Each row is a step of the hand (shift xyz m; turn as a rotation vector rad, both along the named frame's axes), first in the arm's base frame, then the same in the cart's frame.
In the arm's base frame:
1: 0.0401 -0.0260 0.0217 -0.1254 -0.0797 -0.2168
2: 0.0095 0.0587 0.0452 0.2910 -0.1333 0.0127
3: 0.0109 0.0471 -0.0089 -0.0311 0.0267 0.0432
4: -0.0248 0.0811 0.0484 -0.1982 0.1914 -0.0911
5: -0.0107 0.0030 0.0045 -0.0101 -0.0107 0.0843
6: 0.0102 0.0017 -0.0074 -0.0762 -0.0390 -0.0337
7: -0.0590 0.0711 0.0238 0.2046 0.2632 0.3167
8: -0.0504 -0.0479 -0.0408 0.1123 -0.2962 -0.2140
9: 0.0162 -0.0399 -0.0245 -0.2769 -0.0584 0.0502
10: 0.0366 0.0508 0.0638 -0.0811 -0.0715 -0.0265
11: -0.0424 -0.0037 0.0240 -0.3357 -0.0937 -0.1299
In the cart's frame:
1: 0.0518 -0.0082 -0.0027 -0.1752 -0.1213 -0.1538
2: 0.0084 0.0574 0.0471 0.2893 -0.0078 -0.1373
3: -0.0116 0.0476 -0.0036 -0.0146 0.0120 0.0565
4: -0.0259 0.0644 0.0687 -0.2702 0.0983 0.0394
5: -0.0077 -0.0015 0.0091 0.0346 -0.0144 0.0769
6: 0.0043 0.0056 -0.0106 -0.0642 -0.0657 -0.0049
7: -0.0617 0.0419 0.0595 0.2225 0.3205 0.2432
8: -0.0434 -0.0636 -0.0238 0.0949 -0.2265 -0.2930
9: 0.0157 -0.0301 -0.0361 -0.1822 -0.1632 0.1510
10: 0.0418 0.0607 0.0505 -0.0536 -0.0975 -0.0025
11: -0.0221 -0.0203 0.0386 -0.3015 -0.2177 0.0097

